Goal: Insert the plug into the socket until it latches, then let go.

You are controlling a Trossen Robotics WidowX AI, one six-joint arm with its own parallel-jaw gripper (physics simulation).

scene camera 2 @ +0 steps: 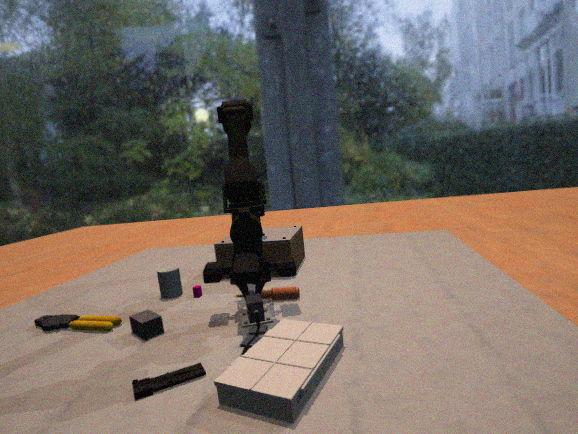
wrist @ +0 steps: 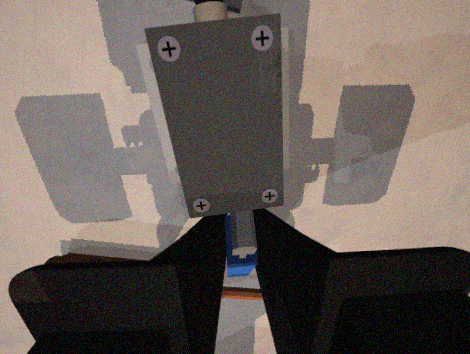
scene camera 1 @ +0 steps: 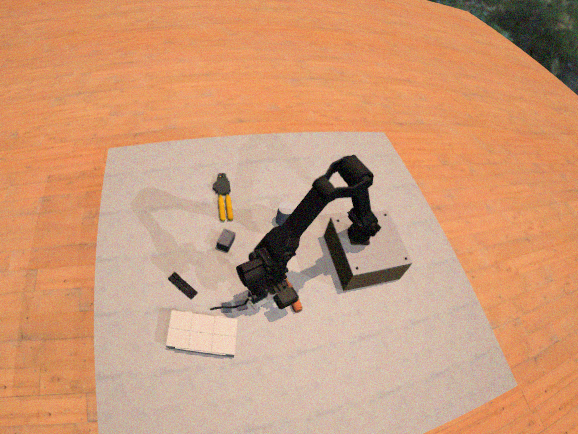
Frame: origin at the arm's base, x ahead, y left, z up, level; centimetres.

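Seen in the pictures: gripper, fingertip midpoint: (scene camera 1: 270, 288); arm's base, origin of the base link: (scene camera 1: 358, 236).
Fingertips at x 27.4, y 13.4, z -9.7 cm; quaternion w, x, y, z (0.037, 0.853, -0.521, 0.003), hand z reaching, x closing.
Observation:
Offsets run from my fingertips to a thing's top centre. "spot": to the spot under its first point.
The plug, a small blue body @[dx -0.8, dy -0.3, dz +4.3 cm] (wrist: 241, 271) with a grey latch tab on top, sits between my fingertips in the wrist view. My gripper (wrist: 236, 209) (scene camera 2: 254, 295) is shut on it. The socket @[dx +4.4, dy +2.9, dz +3.8 cm] (wrist: 227, 115) is a dark grey housing with a screw at each corner, over a paler base. Its cable leaves from the far end. The front of the plug and its latch tab disappear at the housing's near edge, between the fingertips. How deep the plug sits and whether it is latched cannot be seen. In scene camera 1 the arm mostly hides the plug.
A tiled block @[dx +20.2, dy +15.8, dz +2.8 cm] (scene camera 1: 202, 332) (scene camera 2: 280, 357) lies near the cable (scene camera 1: 230, 306). An orange-handled screwdriver @[dx -5.9, dy +0.5, dz +2.0 cm] (scene camera 1: 297, 304) (scene camera 2: 285, 293) lies beside the gripper. Around them are a black bar @[dx +26.8, dy -0.1, dz +0.9 cm] (scene camera 1: 182, 285) (scene camera 2: 169, 381), a dark box @[dx +13.7, dy -16.6, dz +2.8 cm] (scene camera 1: 225, 240) (scene camera 2: 146, 324), pliers @[spot: dx +14.1, dy -34.8, dz +1.2 cm] (scene camera 1: 225, 197) (scene camera 2: 80, 322) and a grey cylinder @[dx -5.9, dy -26.8, dz +6.3 cm] (scene camera 2: 170, 283).

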